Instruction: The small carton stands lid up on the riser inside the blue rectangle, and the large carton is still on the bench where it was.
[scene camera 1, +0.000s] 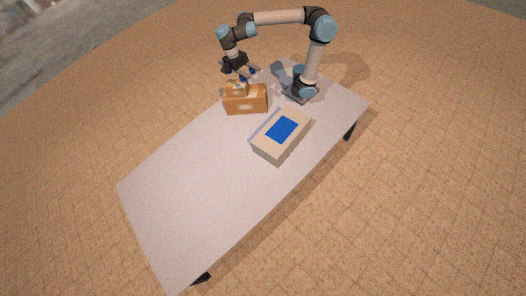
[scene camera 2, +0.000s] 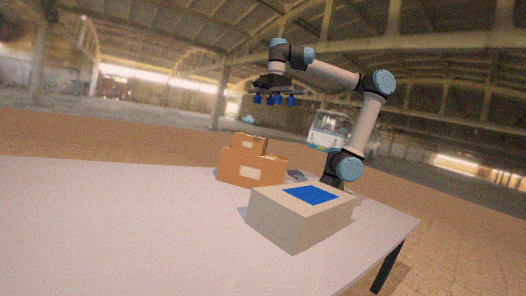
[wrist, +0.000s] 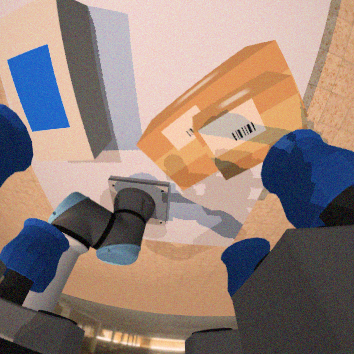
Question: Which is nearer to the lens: the large carton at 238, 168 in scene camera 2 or the beige riser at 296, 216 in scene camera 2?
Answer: The beige riser.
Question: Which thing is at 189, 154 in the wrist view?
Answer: A large carton.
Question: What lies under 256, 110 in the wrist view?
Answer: A small carton.
